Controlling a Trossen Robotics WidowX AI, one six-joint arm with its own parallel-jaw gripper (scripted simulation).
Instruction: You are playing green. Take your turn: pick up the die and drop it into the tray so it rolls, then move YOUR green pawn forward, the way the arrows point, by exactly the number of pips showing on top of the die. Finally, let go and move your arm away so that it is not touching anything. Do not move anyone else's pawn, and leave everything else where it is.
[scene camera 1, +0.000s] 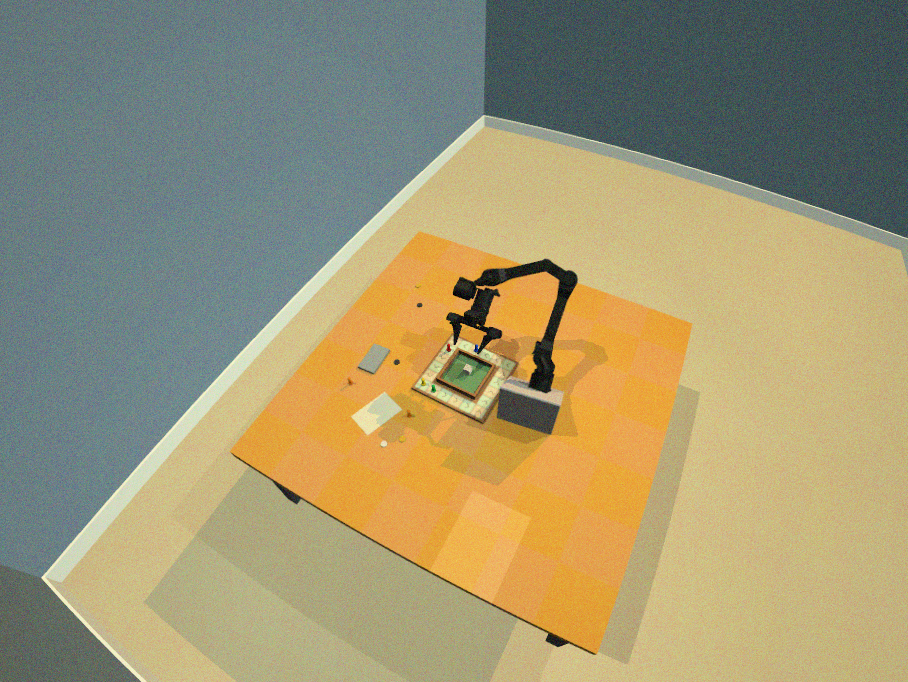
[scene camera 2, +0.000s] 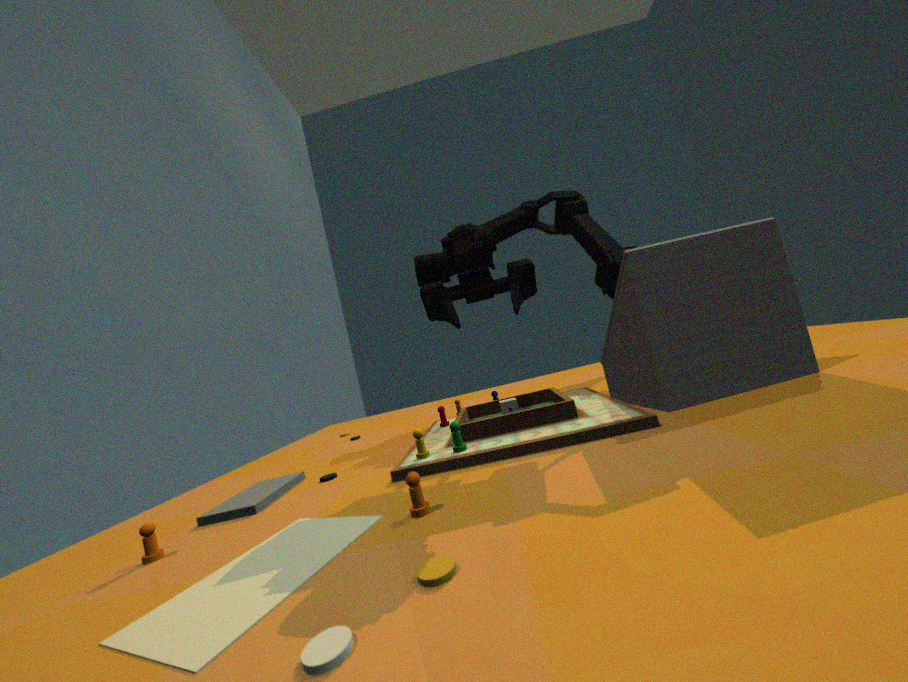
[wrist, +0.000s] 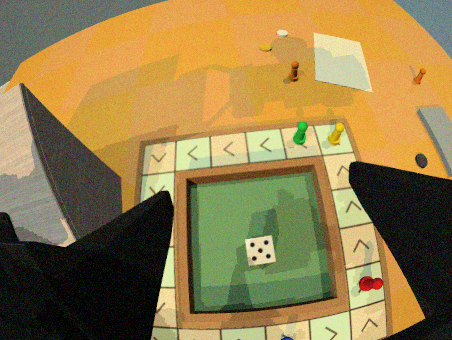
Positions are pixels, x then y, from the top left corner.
Labels:
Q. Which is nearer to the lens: the white die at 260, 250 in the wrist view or the paper sheet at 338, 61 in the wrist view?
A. The white die.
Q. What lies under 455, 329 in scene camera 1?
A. My gripper.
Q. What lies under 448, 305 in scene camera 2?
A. My gripper.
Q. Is my gripper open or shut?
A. Open.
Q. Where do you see my gripper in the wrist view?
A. At 263, 186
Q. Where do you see a paper sheet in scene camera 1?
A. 381, 409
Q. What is my gripper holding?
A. Nothing.

